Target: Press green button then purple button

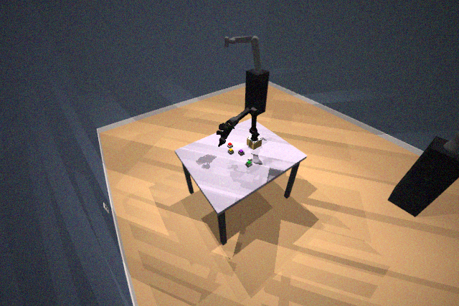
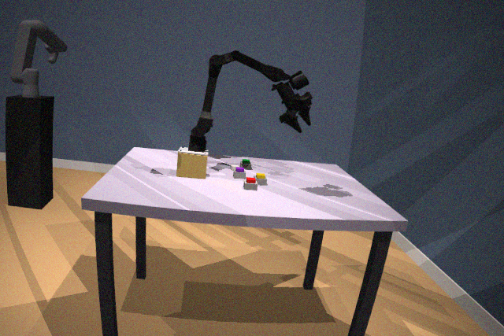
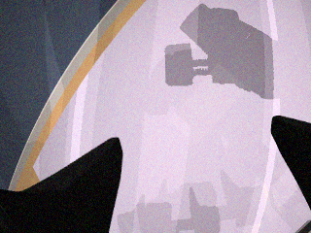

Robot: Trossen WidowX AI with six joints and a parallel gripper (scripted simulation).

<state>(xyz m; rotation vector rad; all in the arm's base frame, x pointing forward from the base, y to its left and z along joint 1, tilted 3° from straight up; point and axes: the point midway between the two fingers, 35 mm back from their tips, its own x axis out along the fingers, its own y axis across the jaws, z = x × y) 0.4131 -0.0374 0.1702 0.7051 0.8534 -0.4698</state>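
The green button lies 200 mm behind my gripper tip, 210 mm to the left of it and 200 mm below it. The rest, counted from my gripper tip: yellow button: 180 mm behind, 50 mm to the right, 200 mm below; then red button: 230 mm behind, 130 mm to the right, 200 mm below; then purple button: 250 mm behind, 40 mm to the left, 200 mm below.
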